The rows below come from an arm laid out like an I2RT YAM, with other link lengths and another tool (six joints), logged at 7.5 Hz.
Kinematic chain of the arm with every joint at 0, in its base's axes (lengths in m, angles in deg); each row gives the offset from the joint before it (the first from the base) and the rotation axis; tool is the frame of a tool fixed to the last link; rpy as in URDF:
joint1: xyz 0 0 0.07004 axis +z
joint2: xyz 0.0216 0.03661 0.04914 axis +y
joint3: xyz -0.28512 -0.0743 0 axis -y
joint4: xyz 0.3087 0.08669 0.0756 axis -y
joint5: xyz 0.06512 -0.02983 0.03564 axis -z
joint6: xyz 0.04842 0 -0.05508 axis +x
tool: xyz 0.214 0.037 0.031 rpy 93.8 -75.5 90
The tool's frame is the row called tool.
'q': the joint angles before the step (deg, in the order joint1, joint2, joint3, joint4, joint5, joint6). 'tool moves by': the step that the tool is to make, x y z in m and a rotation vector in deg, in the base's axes. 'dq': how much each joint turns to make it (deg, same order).
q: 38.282, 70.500, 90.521, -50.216, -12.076, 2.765
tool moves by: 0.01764, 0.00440, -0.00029, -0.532, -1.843, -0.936
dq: -0.240, 1.792, 0.482, 2.228, 1.377, -1.027
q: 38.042, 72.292, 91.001, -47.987, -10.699, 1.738
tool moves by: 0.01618, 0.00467, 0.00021, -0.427, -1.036, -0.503
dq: -0.568, 2.273, 1.376, 1.291, 0.416, -0.896
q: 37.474, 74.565, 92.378, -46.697, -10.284, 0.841
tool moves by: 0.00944, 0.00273, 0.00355, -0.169, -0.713, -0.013
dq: -0.546, 1.660, 1.682, 0.306, -0.196, -0.765
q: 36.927, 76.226, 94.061, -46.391, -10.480, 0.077
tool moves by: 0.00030, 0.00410, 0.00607, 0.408, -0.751, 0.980
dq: -0.152, 0.634, 0.939, 0.415, -0.940, -0.656
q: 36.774, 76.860, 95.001, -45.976, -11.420, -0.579
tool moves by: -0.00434, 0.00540, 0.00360, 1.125, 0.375, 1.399
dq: -0.109, 0.175, 0.110, 0.503, -1.858, 0.306
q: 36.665, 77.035, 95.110, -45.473, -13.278, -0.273
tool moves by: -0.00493, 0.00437, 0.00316, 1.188, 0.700, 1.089
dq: 0.000, -0.001, -0.023, 0.351, -1.595, 0.743
